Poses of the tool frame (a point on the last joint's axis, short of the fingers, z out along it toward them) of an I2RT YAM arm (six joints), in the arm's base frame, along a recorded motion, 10 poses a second.
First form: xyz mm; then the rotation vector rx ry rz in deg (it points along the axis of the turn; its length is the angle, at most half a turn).
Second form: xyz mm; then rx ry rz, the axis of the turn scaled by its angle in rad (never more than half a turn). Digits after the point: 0 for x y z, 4 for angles.
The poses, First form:
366 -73 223 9.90 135.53 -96.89
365 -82 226 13.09 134.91 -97.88
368 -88 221 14.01 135.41 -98.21
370 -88 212 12.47 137.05 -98.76
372 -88 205 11.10 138.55 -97.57
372 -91 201 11.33 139.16 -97.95
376 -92 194 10.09 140.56 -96.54
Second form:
366 -73 223 0.1728 2.3654 -1.6910
365 -82 226 0.2285 2.3546 -1.7083
368 -88 221 0.2445 2.3634 -1.7141
370 -88 212 0.2176 2.3920 -1.7237
372 -88 205 0.1937 2.4182 -1.7029
372 -91 201 0.1977 2.4288 -1.7096
376 -92 194 0.1761 2.4532 -1.6849

